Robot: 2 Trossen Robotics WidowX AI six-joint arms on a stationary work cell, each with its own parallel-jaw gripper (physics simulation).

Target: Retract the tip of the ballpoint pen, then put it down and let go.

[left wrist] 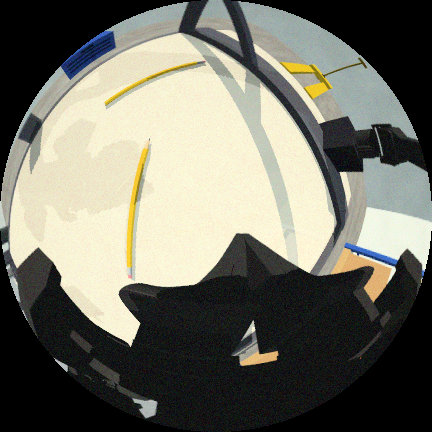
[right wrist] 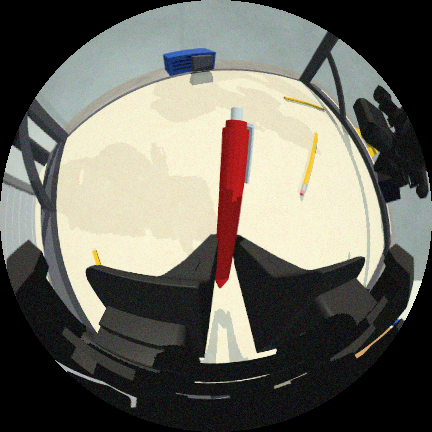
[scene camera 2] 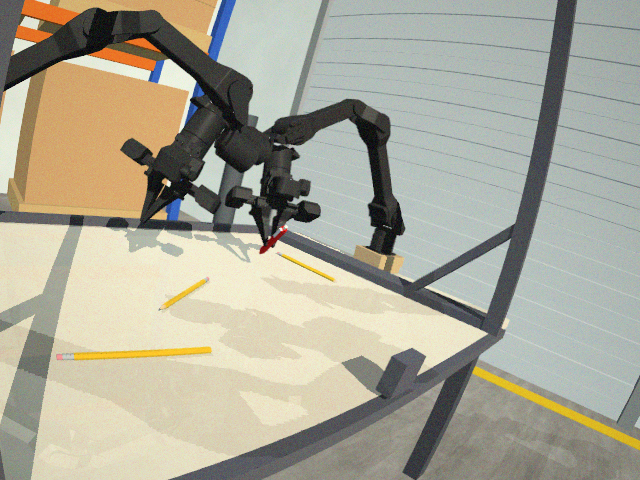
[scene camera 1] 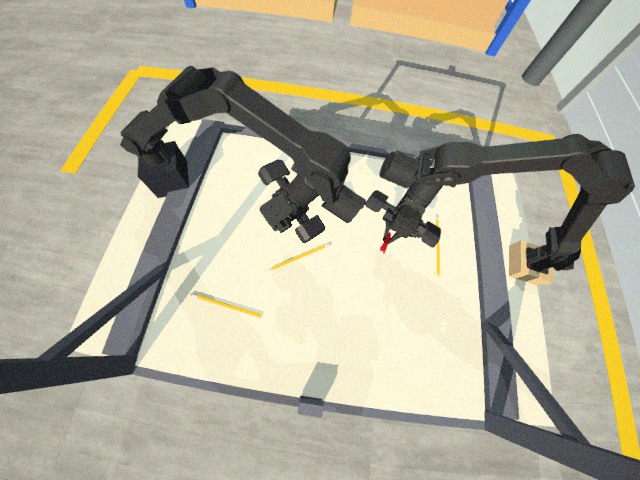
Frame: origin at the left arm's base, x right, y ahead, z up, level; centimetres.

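Seen in the pictures: left gripper, fingertip midpoint: (left wrist: 240, 238) (right wrist: 374, 168) (scene camera 2: 142, 221); right gripper, fingertip midpoint: (right wrist: 224, 240) (scene camera 2: 269, 246) (scene camera 1: 385, 241); left arm's base, origin of the base link: (left wrist: 357, 143) (right wrist: 395, 178) (scene camera 1: 156, 158); right arm's base, origin of the base link: (scene camera 2: 380, 251) (scene camera 1: 536, 260).
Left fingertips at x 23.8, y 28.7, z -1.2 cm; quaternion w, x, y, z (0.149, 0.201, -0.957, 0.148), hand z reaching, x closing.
Pixels of each thing's top centre, then the offset from my left fingertips to it. Level surfaces: height alone.
- table top, its level: dz -9.4 cm
- yellow pencil, middle of its top: (scene camera 2: 304, 264) (scene camera 1: 438, 243) dy +42.0, dx +15.5, dz -8.8 cm
- dark block, middle of its top: (scene camera 2: 408, 354) (scene camera 1: 310, 409) (right wrist: 201, 55) dy -3.8, dx +43.6, dz -3.7 cm
A red ballpoint pen (scene camera 1: 385, 242) (scene camera 2: 273, 239) (right wrist: 233, 170) is held aslant by the right gripper (scene camera 2: 267, 243) (right wrist: 228, 241). The right gripper is shut on it near its pointed end. In the right wrist view the pale push button sticks out at the far end, with the clip beside it; the pointed end lies between the fingers, and no metal tip can be made out. The pen is over the back right of the table top (scene camera 1: 330, 330) in scene camera 1; its height is hard to judge. The left gripper (scene camera 2: 144, 221) (left wrist: 243, 236) is shut and empty, above the table's back part.
One yellow pencil (scene camera 1: 438, 253) (scene camera 2: 306, 266) lies near the right gripper. Another pencil (scene camera 1: 299, 256) (scene camera 2: 184, 293) (left wrist: 133, 210) lies mid-table, and a third (scene camera 1: 227, 304) (scene camera 2: 134, 353) (left wrist: 150, 80) at the left in scene camera 1. A dark block (scene camera 1: 311, 406) (scene camera 2: 400, 373) stands on the front edge.
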